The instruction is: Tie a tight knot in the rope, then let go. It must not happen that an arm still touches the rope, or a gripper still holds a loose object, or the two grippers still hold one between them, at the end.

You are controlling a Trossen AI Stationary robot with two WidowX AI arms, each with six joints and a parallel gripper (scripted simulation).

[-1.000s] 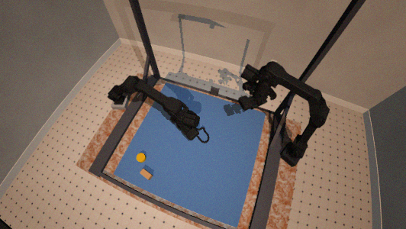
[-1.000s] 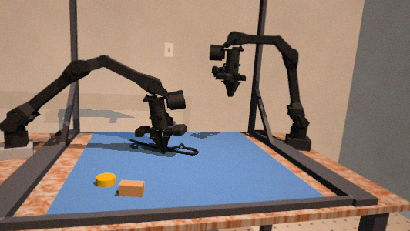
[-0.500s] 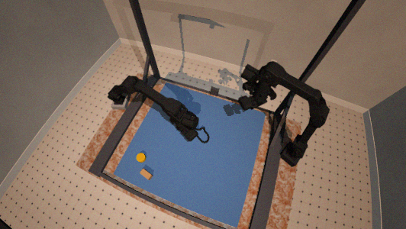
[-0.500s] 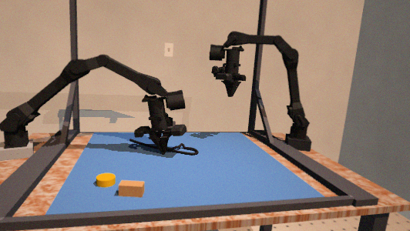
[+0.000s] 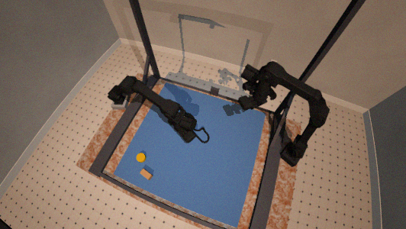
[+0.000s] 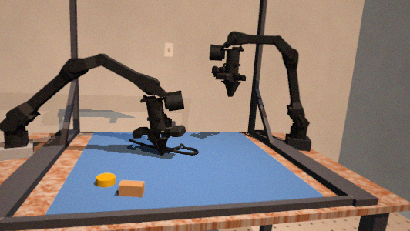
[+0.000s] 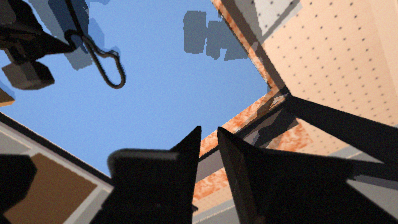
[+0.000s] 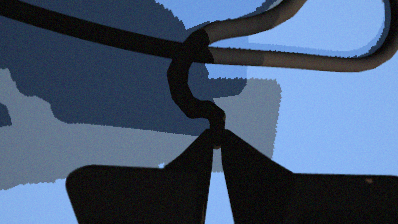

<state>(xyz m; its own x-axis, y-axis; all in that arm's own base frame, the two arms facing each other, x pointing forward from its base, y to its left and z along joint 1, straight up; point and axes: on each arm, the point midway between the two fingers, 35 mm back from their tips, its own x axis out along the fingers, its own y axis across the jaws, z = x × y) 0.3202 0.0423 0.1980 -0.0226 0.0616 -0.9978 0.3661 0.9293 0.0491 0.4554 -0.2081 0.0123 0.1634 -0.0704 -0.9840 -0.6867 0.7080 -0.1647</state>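
My right hand is 30 mm short of the blue mat, 70 mm to the right of it and 40 mm above it. From my right hand the other things lie so: yellow disc 210 mm ahead, 180 mm to the right, 30 mm below; orange block 280 mm ahead, 110 mm to the right, 20 mm below.
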